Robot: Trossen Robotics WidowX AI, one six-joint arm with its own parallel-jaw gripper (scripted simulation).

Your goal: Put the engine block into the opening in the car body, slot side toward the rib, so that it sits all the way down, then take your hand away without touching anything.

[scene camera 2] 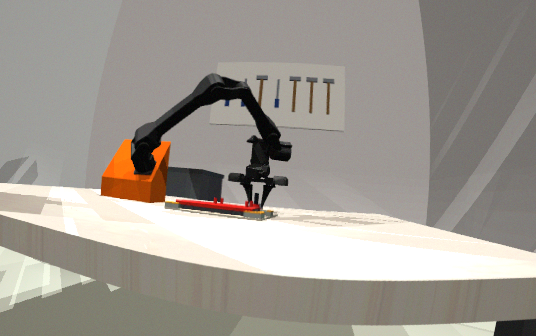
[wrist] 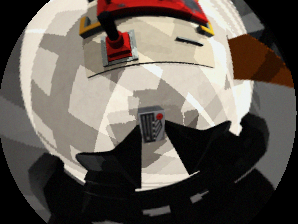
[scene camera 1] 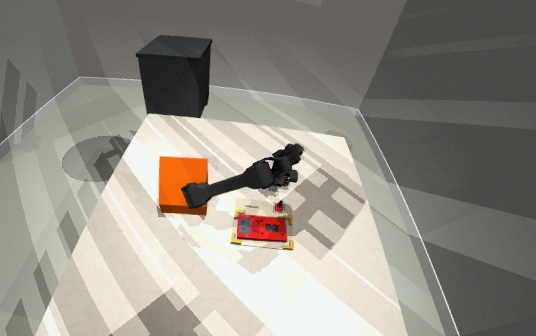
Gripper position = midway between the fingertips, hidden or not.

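Through the wrist view I see an engine block [wrist: 151, 119], and my gripper [wrist: 151, 125] is in that view too. Scene camera 1 gives me a red car body [scene camera 1: 250, 227]. In scene camera 2 I find the red car body [scene camera 2: 213, 207] again, along with my gripper [scene camera 2: 256, 206].
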